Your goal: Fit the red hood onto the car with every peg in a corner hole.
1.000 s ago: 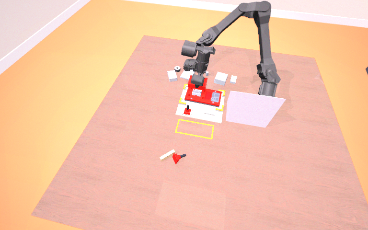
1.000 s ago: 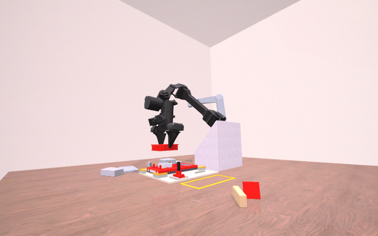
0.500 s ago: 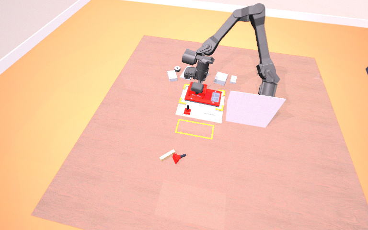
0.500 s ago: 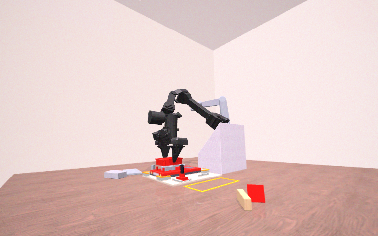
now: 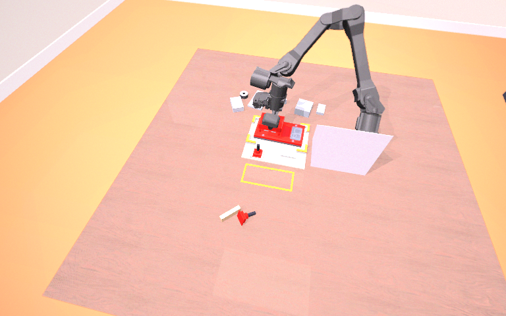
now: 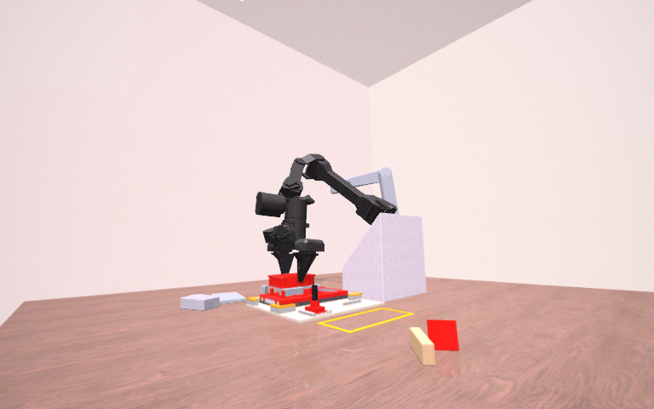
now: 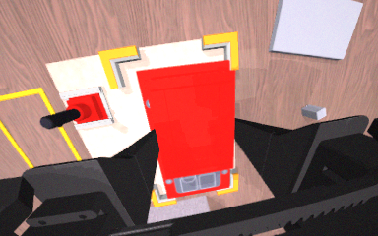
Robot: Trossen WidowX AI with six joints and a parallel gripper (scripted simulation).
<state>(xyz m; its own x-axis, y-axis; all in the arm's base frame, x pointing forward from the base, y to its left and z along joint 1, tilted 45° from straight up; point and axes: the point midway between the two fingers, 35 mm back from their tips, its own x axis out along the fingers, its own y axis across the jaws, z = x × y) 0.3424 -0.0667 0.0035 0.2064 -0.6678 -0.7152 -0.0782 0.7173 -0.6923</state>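
Right now the white jig is 4 cm below my gripper tip, 3 cm to the left of it and 3 cm behind it. The rest, counted from my gripper tip: wooden bar: 41 cm to the left, 4 cm below, 2 cm ahead; then red hood: 1 cm above.
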